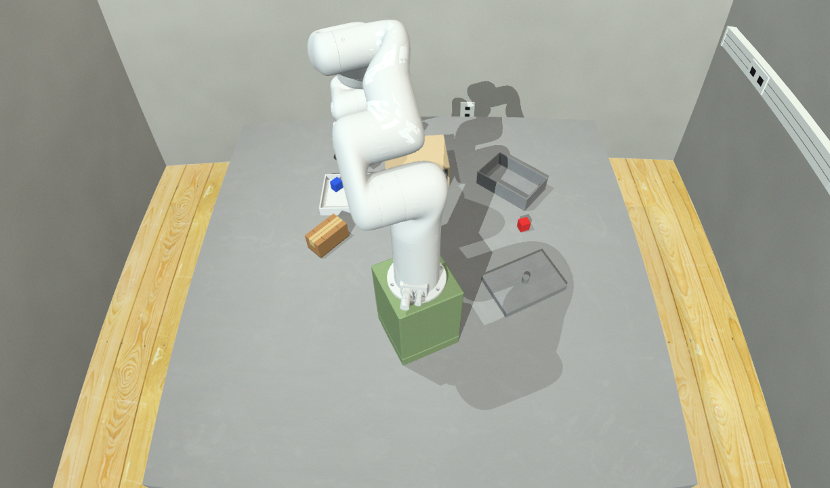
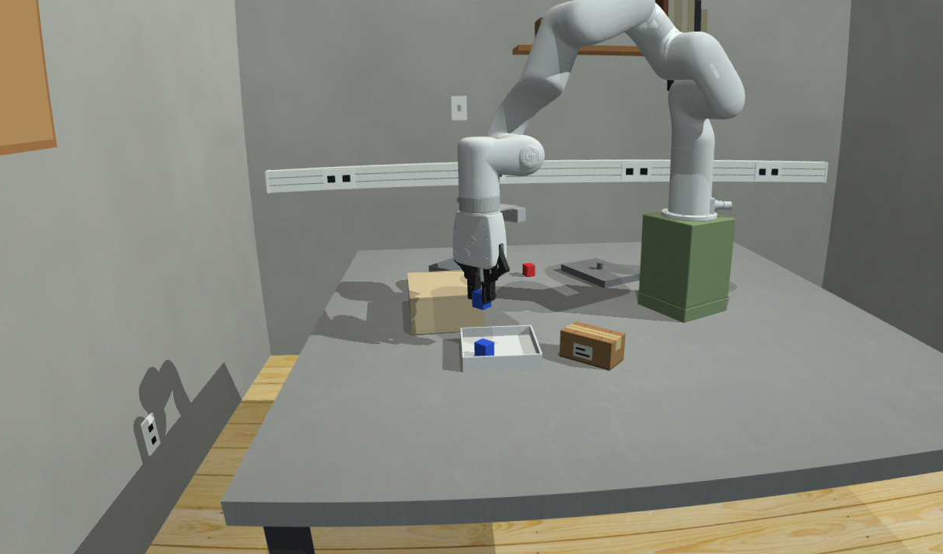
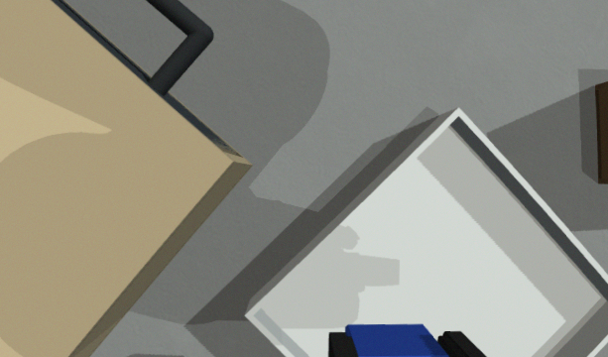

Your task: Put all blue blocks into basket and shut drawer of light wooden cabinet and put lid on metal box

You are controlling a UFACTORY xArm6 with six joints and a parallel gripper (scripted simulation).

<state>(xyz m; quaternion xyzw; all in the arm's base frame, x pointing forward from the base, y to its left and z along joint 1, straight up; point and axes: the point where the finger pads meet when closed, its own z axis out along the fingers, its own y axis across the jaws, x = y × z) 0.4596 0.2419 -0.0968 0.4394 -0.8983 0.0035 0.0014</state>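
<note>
The white basket is 3 cm behind my hand, 3 cm to the left of it and 11 cm below it. Round my hand: light wooden cabinet (9 cm ahead, 17 cm to the right, 8 cm below); brown cardboard box (21 cm behind, 4 cm to the left, 9 cm below); dark metal box (7 cm ahead, 46 cm to the right, 10 cm below).
</note>
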